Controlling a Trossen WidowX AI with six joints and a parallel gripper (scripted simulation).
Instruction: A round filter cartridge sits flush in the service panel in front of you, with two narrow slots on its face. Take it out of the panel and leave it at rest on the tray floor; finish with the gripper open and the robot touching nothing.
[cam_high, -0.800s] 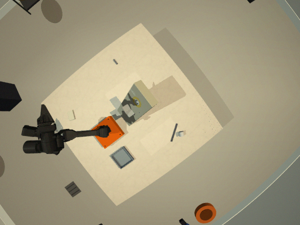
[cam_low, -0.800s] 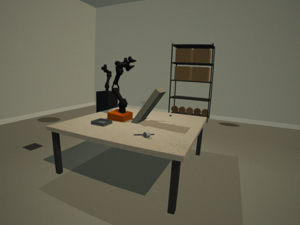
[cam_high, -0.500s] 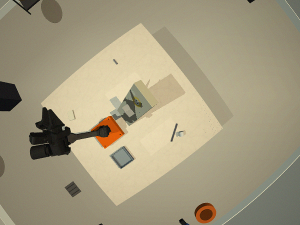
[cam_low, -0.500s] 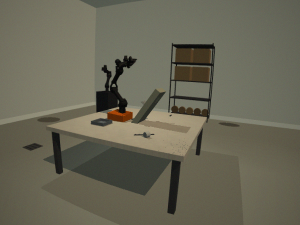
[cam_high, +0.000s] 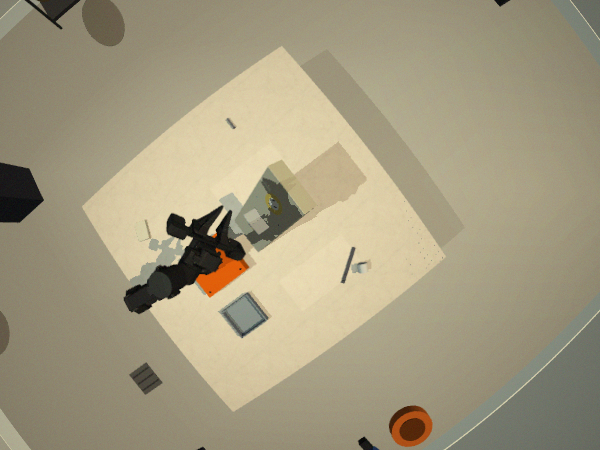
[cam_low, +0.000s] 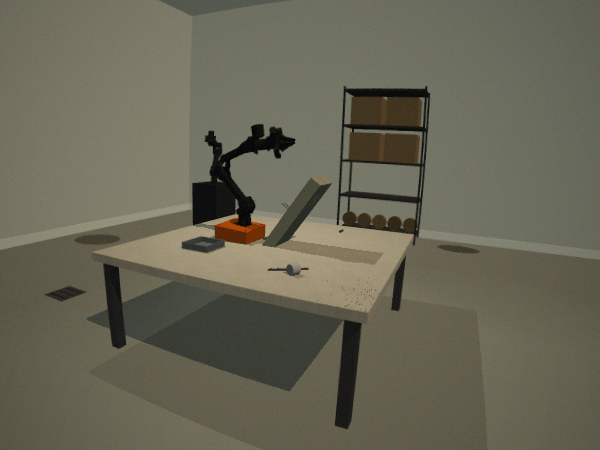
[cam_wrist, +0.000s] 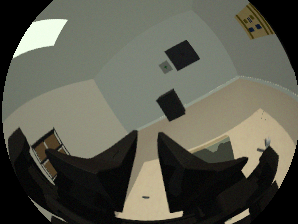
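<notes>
The white filter cartridge lies 9 cm ahead of my gripper tip, 2 cm to the right of it and 26 cm below it. The rest, counted from my gripper tip: grey tray (32 cm behind, 33 cm to the right, 52 cm below); then small pale block (53 cm behind, 27 cm to the left, 53 cm below).
</notes>
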